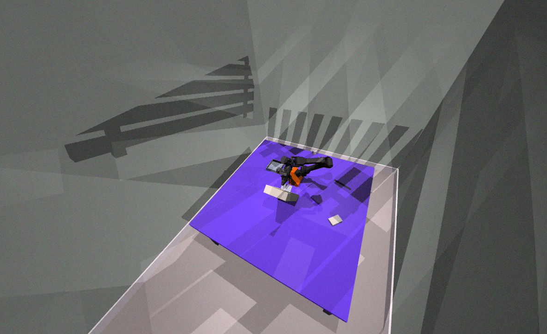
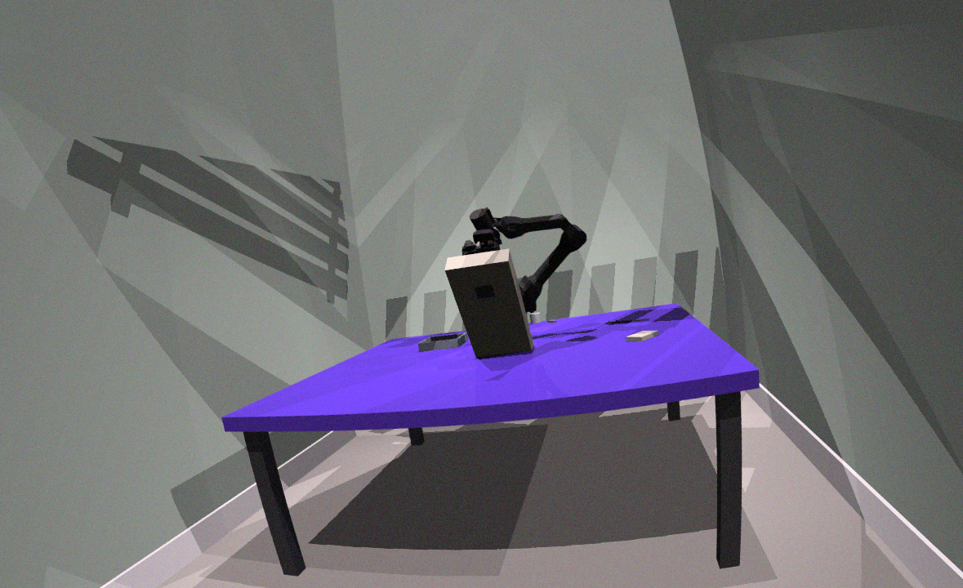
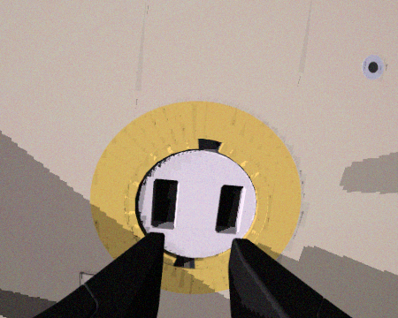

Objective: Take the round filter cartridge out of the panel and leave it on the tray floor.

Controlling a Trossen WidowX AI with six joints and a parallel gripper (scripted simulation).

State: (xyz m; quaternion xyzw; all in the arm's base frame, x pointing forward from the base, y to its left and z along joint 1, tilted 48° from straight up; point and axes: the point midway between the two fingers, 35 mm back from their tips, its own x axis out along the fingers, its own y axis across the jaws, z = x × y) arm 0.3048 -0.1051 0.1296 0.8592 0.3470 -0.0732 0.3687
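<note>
The pale grey filter cartridge lies 40 mm ahead of my gripper tip, 30 mm below it and 10 mm to the left of it. Also, from my gripper tip: beige service panel (100 mm below, 10 mm behind); then white flat block (440 mm to the left, 250 mm below, 80 mm behind); then dark shallow tray (340 mm behind, 320 mm to the right, 250 mm below).
</note>
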